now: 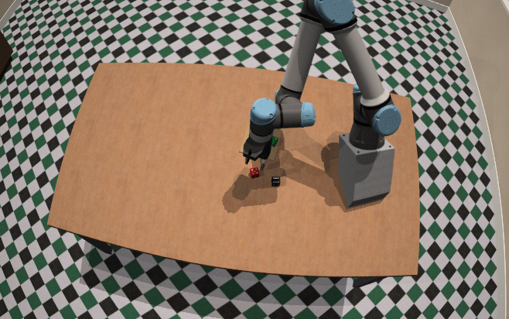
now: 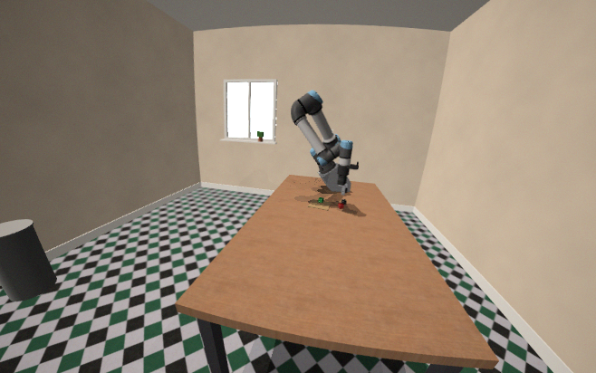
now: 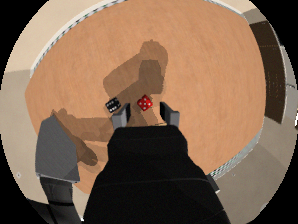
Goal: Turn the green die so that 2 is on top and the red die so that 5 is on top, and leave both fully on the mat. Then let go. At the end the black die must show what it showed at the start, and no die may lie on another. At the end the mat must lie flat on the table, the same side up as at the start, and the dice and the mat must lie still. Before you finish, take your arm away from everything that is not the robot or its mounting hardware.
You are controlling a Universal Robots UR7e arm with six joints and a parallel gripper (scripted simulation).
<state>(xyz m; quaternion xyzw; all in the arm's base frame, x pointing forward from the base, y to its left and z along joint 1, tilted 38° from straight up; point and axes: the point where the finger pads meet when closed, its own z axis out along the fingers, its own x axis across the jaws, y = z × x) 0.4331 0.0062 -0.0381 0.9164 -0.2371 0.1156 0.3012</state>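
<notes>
My gripper is now 1 cm to the left of the red die and 11 cm above it. The rest, counted from my hand: green die 9 cm behind, 13 cm to the right, 10 cm below; black die 8 cm behind, 3 cm to the left, 11 cm below; tan mat 5 cm behind, 15 cm to the right, 12 cm below.
</notes>
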